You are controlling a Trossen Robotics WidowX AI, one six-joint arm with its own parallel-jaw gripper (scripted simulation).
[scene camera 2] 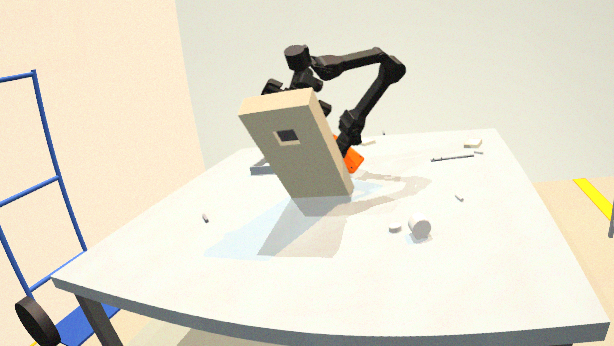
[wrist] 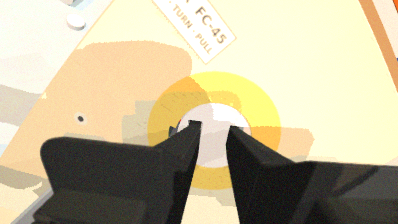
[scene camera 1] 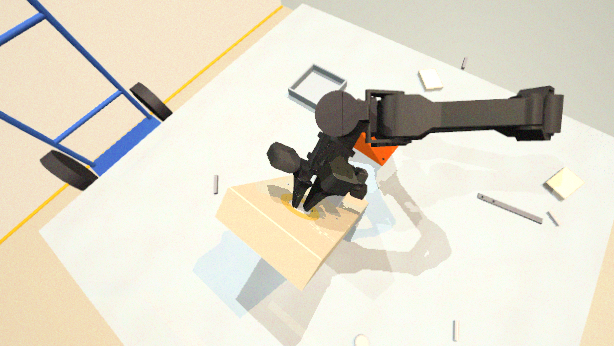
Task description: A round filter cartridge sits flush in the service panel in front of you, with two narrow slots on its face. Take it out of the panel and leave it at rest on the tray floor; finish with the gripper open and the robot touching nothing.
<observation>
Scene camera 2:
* gripper: 290,122
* tan service panel: 290,128
</observation>
